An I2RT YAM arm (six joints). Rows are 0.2 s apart.
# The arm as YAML. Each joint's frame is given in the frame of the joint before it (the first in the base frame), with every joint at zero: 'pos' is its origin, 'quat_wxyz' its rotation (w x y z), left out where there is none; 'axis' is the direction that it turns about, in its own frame. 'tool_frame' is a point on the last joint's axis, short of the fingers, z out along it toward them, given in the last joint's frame.
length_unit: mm
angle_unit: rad
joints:
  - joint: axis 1
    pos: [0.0, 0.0, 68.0]
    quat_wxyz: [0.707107, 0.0, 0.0, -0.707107]
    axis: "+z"
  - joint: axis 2
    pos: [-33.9, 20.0, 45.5]
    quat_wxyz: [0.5, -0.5, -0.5, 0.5]
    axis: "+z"
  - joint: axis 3
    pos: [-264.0, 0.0, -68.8]
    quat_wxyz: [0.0, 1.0, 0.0, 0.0]
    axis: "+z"
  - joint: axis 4
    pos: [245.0, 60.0, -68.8]
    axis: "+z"
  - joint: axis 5
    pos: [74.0, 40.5, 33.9]
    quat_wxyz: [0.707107, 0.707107, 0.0, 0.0]
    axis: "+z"
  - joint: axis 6
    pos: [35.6, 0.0, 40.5]
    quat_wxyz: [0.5, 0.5, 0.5, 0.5]
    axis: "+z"
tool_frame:
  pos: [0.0, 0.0, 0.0]
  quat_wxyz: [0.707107, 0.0, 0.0, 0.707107]
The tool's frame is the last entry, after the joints.
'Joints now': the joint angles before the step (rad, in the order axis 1, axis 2, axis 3, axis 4, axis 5, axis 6). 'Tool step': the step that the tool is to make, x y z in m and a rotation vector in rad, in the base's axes. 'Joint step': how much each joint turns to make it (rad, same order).
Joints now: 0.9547, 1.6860, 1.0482, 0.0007, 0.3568, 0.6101
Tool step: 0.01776, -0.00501, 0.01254, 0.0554, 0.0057, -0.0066
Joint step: -0.0515, 0.0017, 0.0423, -0.0013, -0.0584, 0.0051
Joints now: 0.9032, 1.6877, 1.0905, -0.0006, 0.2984, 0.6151
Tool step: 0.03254, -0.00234, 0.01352, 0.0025, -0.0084, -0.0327
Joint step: -0.0707, 0.0535, 0.1137, -0.0455, -0.0289, -0.0262
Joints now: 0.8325, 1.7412, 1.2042, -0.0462, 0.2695, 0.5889
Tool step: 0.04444, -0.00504, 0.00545, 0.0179, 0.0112, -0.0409
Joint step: -0.0898, 0.0963, 0.1398, -0.0363, -0.0521, -0.0098
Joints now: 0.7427, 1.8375, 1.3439, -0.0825, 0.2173, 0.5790
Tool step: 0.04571, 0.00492, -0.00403, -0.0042, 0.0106, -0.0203
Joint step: -0.0617, 0.1455, 0.1843, -0.0456, -0.0367, -0.0200
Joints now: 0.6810, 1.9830, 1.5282, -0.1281, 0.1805, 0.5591
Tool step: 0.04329, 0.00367, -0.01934, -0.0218, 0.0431, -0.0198
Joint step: -0.0510, 0.1655, 0.1881, -0.0684, -0.0307, -0.0105
